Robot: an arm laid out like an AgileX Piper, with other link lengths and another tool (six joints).
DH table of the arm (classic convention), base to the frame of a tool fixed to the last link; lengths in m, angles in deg. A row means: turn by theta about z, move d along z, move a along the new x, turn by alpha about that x. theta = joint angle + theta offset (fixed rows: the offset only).
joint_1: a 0, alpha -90, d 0.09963, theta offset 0
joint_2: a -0.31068, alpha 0, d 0, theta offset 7.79
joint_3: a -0.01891, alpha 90, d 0, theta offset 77.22
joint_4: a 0, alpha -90, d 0.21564, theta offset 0
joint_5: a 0, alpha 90, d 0, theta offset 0
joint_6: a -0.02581, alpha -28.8, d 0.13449, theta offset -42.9
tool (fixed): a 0, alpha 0, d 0.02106, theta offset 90
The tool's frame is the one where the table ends.
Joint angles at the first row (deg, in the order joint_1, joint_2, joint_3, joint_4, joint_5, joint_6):
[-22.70, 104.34, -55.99, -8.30, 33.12, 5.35]
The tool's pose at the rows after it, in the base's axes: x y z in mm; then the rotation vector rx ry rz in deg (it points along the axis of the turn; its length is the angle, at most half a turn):
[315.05 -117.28 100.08 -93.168 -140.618 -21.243]
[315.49 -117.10 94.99 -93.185 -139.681 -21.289]
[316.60 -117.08 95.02 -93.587 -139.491 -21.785]
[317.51 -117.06 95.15 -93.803 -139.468 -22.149]
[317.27 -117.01 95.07 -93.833 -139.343 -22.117]
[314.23 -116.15 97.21 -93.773 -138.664 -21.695]
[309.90 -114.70 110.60 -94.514 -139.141 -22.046]
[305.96 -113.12 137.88 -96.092 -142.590 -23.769]
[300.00 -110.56 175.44 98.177 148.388 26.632]
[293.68 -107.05 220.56 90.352 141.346 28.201]
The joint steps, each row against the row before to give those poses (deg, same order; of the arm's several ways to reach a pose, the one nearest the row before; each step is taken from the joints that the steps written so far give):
[0.00, 1.05, 0.00, 0.00, -0.50, 0.00]
[0.00, 0.89, 0.01, 0.25, -0.12, 0.10]
[0.00, 0.10, -0.13, 0.34, -0.10, 0.11]
[0.00, 0.06, -0.09, 0.26, -0.15, 0.00]
[0.00, 0.00, 0.00, 0.00, 0.11, 0.04]
[0.00, -0.53, 0.00, 0.00, 1.24, 0.00]
[0.00, -2.54, 0.00, 0.15, 1.74, 0.09]
[0.00, -4.89, 0.00, 0.14, 0.86, 0.00]
[0.01, -6.65, 0.00, 0.03, -0.05, 0.00]
[0.00, -7.53, 0.10, 0.00, -2.76, 0.00]

